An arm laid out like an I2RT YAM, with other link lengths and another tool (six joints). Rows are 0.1 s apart.
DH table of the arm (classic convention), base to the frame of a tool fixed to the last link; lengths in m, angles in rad. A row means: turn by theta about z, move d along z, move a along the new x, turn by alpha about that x. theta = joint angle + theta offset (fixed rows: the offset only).
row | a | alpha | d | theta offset
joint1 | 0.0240 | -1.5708 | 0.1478 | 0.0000
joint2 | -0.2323 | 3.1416 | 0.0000 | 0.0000
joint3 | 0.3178 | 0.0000 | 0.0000 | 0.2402
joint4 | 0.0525 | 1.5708 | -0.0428 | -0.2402
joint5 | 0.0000 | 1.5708 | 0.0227 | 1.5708
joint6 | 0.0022 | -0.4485 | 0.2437 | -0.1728
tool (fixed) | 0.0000 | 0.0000 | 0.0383 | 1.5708
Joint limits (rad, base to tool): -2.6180..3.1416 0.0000..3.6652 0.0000..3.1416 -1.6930..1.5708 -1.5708..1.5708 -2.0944..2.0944
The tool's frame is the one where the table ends.
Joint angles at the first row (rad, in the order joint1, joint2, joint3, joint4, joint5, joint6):
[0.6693 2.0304 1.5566 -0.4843 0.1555 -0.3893]
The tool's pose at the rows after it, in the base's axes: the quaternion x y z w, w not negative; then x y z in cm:
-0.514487 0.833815 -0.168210 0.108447 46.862 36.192 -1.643
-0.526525 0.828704 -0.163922 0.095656 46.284 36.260 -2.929
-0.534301 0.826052 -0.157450 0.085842 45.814 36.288 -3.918
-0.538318 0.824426 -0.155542 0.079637 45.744 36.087 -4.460
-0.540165 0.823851 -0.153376 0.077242 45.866 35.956 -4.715
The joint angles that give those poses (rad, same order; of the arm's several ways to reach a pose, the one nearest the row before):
[0.6651 2.0567 1.5692 -0.4965 0.1314 -0.4007]
[0.6624 2.0796 1.5738 -0.5053 0.1101 -0.4164]
[0.6579 2.0956 1.5749 -0.5106 0.0887 -0.4248]
[0.6510 2.1071 1.5795 -0.5163 0.0780 -0.4343]
[0.6437 2.1147 1.5845 -0.5182 0.0689 -0.4412]

